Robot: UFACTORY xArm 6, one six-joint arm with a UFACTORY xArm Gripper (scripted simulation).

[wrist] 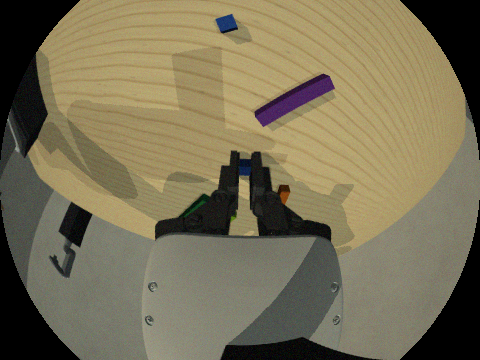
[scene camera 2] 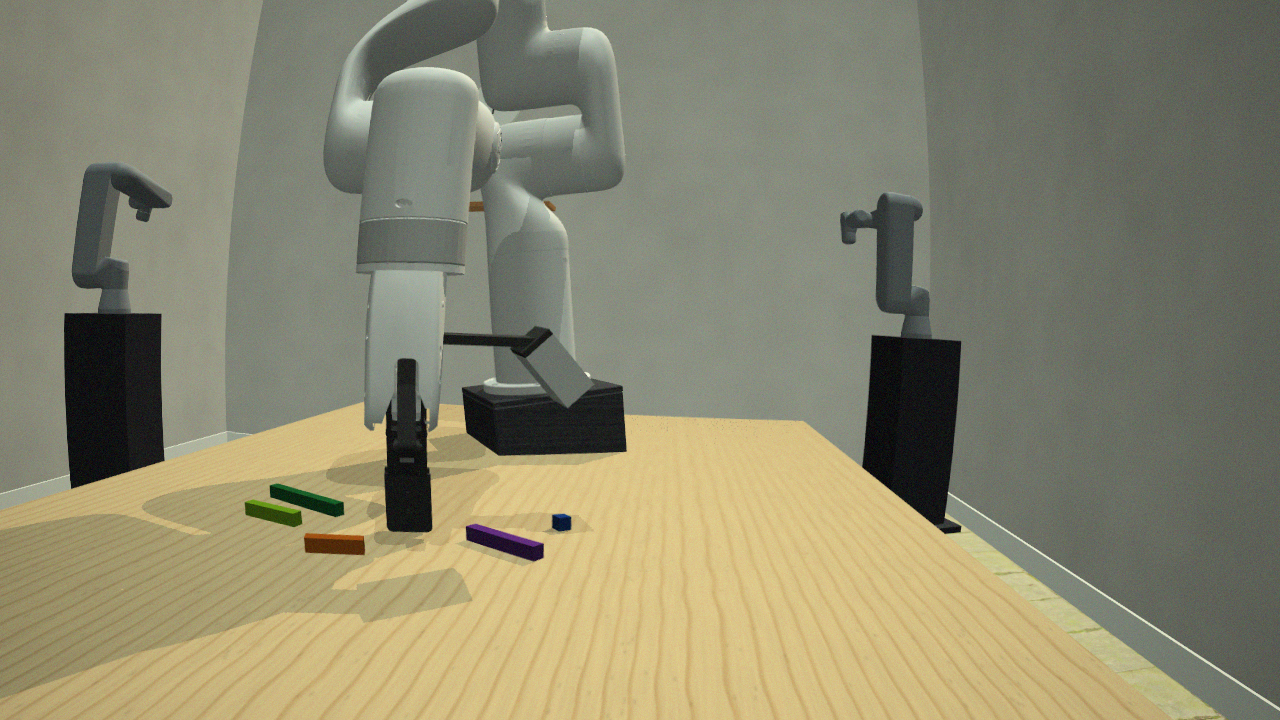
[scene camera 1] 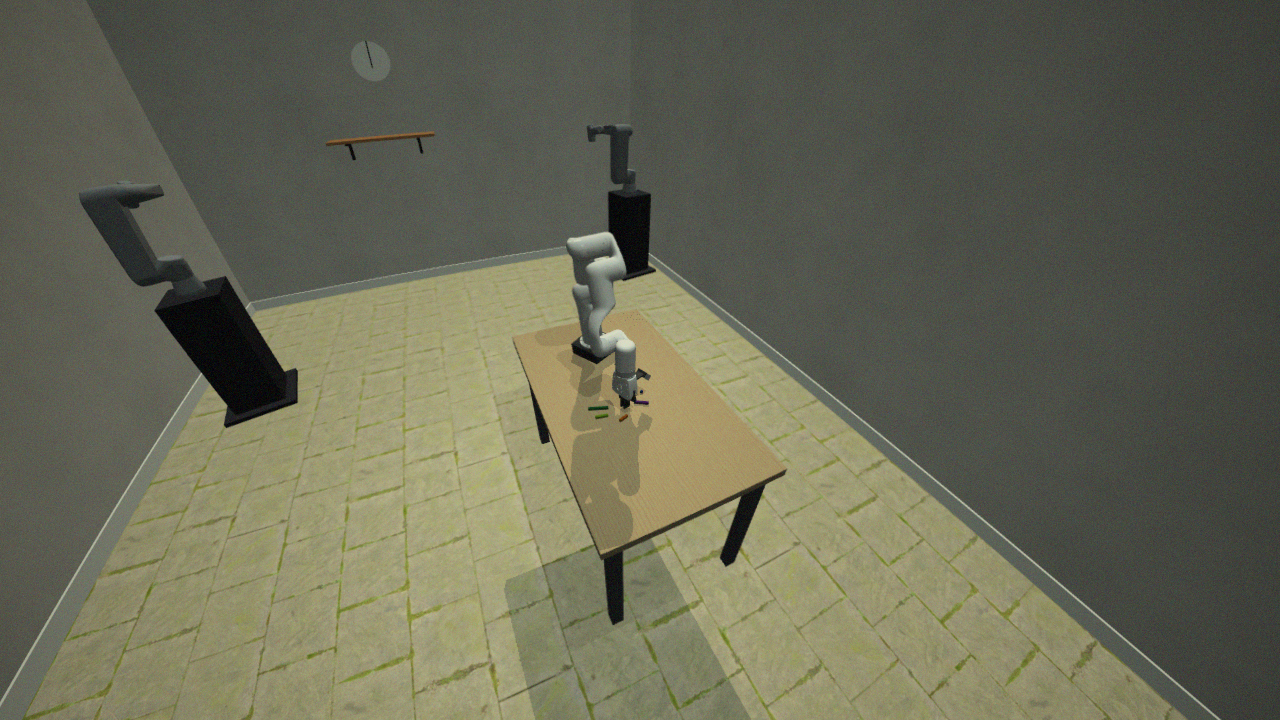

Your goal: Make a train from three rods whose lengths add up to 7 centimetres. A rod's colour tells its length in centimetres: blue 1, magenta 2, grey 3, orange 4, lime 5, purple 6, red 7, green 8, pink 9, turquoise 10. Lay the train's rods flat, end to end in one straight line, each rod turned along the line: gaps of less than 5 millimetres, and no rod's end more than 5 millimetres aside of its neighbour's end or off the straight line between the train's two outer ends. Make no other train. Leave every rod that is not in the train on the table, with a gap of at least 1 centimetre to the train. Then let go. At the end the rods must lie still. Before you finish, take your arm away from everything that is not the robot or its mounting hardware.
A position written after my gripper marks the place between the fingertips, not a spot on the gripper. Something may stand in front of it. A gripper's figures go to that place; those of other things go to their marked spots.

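My gripper (scene camera 2: 409,527) is 52 cm from the lens, while a lime rod (scene camera 2: 291,517) is 53 cm from the lens.
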